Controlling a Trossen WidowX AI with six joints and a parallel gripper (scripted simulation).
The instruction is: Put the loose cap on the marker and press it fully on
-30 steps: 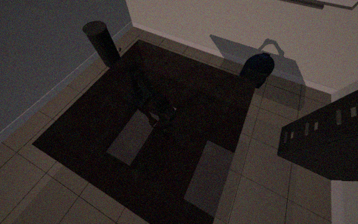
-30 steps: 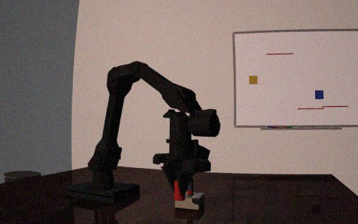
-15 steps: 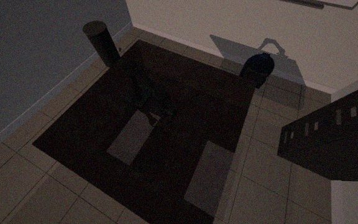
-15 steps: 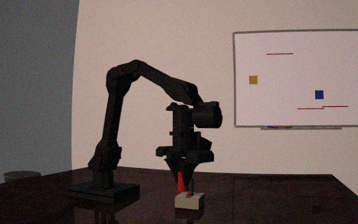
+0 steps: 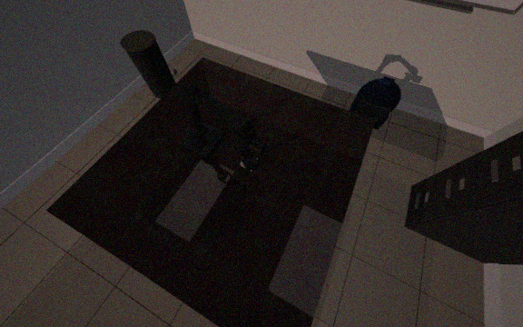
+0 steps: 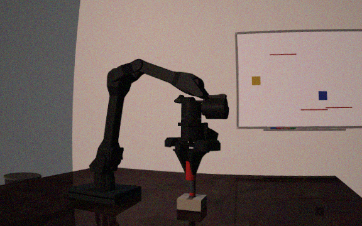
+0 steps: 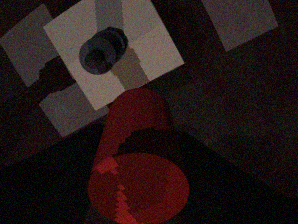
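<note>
Right now the pale holder block is 90 mm below my gripper tip, 40 mm to the left of it and 10 mm behind it. Round my gripper tip: red cap: 10 mm above.
</note>
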